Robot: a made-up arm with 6 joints. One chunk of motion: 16 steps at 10 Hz.
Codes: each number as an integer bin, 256 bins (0 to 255) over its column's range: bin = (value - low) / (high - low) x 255, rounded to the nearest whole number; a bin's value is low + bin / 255 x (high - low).
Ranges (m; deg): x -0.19..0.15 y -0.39..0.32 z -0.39..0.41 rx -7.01..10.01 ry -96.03..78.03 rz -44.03..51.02
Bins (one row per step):
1: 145 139 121 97 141 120
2: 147 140 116 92 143 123
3: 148 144 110 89 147 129
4: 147 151 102 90 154 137
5: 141 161 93 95 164 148
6: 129 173 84 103 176 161
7: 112 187 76 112 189 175
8: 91 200 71 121 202 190
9: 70 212 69 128 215 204
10: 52 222 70 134 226 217
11: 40 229 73 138 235 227
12: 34 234 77 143 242 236
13: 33 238 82 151 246 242
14: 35 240 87 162 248 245
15: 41 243 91 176 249 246
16: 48 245 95 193 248 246
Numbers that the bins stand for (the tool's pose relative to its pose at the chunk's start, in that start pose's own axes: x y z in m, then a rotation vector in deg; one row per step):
1: 0.0033 -0.0030 -0.0104 -0.54 0.21 0.70
2: 0.0060 -0.0002 -0.0261 -0.87 1.58 1.82
3: 0.0073 0.0109 -0.0449 -1.07 4.31 4.05
4: 0.0060 0.0304 -0.0700 -1.00 9.09 7.04
5: -0.0020 0.0583 -0.0982 -0.67 15.91 11.14
6: -0.0180 0.0917 -0.1265 -0.14 24.11 15.98
7: -0.0407 0.1307 -0.1516 0.47 32.98 21.20
8: -0.0687 0.1669 -0.1673 1.07 41.85 26.79
9: -0.0967 0.2003 -0.1735 1.53 50.73 32.01
10: -0.1207 0.2281 -0.1704 1.93 58.23 36.86
11: -0.1367 0.2476 -0.1610 2.20 64.38 40.58
12: -0.1447 0.2615 -0.1484 2.53 69.16 43.94
13: -0.1460 0.2727 -0.1327 3.07 71.89 46.17
14: -0.1433 0.2782 -0.1171 3.80 73.25 47.29
15: -0.1353 0.2866 -0.1045 4.74 73.93 47.67
16: -0.1260 0.2922 -0.0920 5.87 73.25 47.67

